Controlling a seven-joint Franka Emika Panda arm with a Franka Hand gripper.
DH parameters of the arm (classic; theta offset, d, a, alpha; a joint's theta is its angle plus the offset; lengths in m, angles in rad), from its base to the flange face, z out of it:
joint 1: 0 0.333 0 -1.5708
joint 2: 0 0 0 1.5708
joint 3: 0 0.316 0.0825 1.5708
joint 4: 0 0 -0.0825 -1.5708
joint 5: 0 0.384 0 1.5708
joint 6: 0 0 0.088 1.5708
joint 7: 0 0.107 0 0
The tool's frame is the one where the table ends.
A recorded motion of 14 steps. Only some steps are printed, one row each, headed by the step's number.
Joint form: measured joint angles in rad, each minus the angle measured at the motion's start. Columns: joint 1, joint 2, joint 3, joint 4, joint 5, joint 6, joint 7.
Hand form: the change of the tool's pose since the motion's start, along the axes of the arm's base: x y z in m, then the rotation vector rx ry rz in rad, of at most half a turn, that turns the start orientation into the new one. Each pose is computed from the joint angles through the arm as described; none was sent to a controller.
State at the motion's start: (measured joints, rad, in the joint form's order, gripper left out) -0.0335 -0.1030 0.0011 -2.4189 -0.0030 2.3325 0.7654
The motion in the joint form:
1: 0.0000 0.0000 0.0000 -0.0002 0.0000 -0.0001 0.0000
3: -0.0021 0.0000 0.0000 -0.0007 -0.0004 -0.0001 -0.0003
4: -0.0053 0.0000 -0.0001 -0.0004 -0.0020 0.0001 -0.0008
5: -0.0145 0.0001 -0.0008 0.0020 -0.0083 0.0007 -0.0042
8: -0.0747 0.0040 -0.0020 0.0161 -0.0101 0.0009 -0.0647
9: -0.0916 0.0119 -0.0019 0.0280 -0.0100 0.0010 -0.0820
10: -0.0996 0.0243 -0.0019 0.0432 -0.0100 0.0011 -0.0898
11: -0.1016 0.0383 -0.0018 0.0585 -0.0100 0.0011 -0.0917
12: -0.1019 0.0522 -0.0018 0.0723 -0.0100 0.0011 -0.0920
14: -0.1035 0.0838 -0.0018 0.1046 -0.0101 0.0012 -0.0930
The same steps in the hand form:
1: -0.0001 0.0000 -0.0001 0.0000 0.0003 0.0000
3: -0.0003 -0.0010 -0.0003 -0.0003 0.0008 -0.0015
4: -0.0002 -0.0026 -0.0002 -0.0015 0.0004 -0.0032
5: 0.0004 -0.0075 0.0009 -0.0062 -0.0023 -0.0055
8: 0.0024 -0.0372 0.0051 -0.0096 -0.0120 -0.0052
9: 0.0052 -0.0458 0.0064 -0.0106 -0.0158 -0.0048
10: 0.0095 -0.0503 0.0069 -0.0112 -0.0186 -0.0050
11: 0.0142 -0.0518 0.0067 -0.0115 -0.0198 -0.0050
12: 0.0185 -0.0526 0.0057 -0.0115 -0.0197 -0.0050
14: 0.0286 -0.0548 0.0038 -0.0117 -0.0205 -0.0055

